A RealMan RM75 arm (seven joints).
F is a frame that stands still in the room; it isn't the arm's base.
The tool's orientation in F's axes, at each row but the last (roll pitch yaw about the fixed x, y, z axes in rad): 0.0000 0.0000 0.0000; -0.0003 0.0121 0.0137; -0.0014 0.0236 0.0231; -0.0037 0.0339 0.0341; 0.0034 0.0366 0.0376
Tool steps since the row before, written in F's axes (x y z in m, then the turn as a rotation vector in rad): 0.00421 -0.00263 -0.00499 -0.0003 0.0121 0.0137; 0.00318 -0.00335 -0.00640 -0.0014 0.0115 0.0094; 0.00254 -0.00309 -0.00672 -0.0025 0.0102 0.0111; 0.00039 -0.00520 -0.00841 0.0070 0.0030 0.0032; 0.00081 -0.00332 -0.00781 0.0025 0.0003 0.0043
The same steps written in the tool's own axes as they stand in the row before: 0.00421 -0.00263 -0.00499 -0.0003 0.0121 0.0137; 0.00321 -0.00339 -0.00636 -0.0014 0.0115 0.0094; 0.00263 -0.00314 -0.00666 -0.0025 0.0102 0.0111; 0.00050 -0.00518 -0.00842 0.0070 0.0027 0.0034; 0.00097 -0.00337 -0.00777 0.0024 0.0002 0.0044
